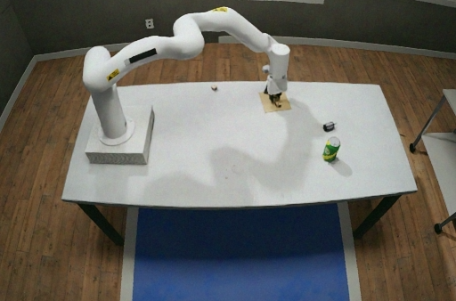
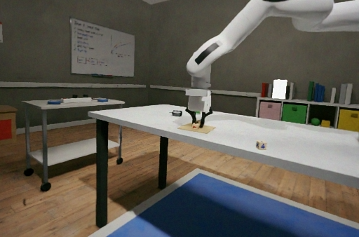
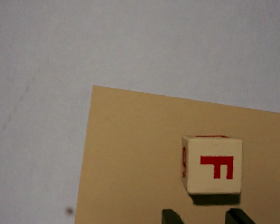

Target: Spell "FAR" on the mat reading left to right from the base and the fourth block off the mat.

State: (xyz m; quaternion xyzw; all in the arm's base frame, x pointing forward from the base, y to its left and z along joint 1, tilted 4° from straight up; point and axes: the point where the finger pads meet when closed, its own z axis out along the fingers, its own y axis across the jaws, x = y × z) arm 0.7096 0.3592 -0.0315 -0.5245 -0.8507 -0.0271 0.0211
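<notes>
My hand is 3 cm above the tan mat. Round my hand: green soda can: 31 cm to the right, 28 cm ahead, 3 cm above; small black object: 29 cm ahead, 13 cm to the right, 1 cm below.
</notes>
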